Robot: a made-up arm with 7 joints.
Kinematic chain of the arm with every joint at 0, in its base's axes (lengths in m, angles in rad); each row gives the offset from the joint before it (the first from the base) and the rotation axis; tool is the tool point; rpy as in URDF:
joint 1: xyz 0 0 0.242 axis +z
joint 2: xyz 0 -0.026 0.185 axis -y
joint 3: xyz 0 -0.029 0.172 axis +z
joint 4: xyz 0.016 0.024 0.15 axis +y
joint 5: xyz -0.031 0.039 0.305 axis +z
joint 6: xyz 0 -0.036 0.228 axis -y
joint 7: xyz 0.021 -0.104 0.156 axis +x
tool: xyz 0 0 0 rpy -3.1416 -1.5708 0
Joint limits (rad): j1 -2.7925..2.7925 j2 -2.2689..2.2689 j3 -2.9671..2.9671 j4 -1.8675..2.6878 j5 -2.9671..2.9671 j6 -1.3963..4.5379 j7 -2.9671..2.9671
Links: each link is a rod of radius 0.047 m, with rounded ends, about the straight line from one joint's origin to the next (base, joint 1, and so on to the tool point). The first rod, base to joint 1, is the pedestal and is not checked.
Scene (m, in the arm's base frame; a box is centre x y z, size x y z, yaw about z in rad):
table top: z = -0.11
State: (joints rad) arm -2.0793 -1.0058 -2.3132 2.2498 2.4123 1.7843 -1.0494
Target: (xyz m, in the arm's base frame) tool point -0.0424 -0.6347 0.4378
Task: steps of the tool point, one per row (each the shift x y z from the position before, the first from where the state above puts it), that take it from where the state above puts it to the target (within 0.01 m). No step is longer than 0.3 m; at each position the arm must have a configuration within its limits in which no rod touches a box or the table.
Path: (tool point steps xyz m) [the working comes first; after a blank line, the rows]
Joints at the target: -0.5141 -1.0206 -1.5817 1.4155 2.7752 2.0324 -1.0494
Straight joint move there: clear.

1: -0.1628 -0.0874 0.0168
2: -0.1180 -0.1628 0.0046
3: -0.0385 -0.2133 -0.0067
4: 0.0615 -0.2229 -0.0159
5: 0.1608 -0.1851 -0.0223
6: 0.2366 -0.1037 -0.0254

